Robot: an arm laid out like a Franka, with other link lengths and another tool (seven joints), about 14 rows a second.
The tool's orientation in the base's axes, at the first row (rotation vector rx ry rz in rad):
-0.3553 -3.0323 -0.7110
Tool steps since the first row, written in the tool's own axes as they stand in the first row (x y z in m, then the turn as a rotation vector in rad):
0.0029 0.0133 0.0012 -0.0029 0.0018 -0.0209
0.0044 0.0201 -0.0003 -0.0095 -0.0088 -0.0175
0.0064 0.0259 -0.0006 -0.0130 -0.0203 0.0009
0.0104 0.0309 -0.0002 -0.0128 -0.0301 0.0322
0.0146 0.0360 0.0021 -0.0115 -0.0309 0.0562
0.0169 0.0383 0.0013 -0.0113 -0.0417 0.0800
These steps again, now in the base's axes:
0.0002 0.0127 0.0049 0.0023 -0.0082 0.0194
0.0001 0.0183 0.0093 0.0065 -0.0174 0.0113
-0.0005 0.0237 0.0123 0.0082 -0.0201 -0.0105
-0.0033 0.0291 0.0143 0.0073 -0.0149 -0.0428
-0.0062 0.0355 0.0147 0.0069 -0.0047 -0.0646
-0.0079 0.0376 0.0166 0.0054 -0.0036 -0.0907

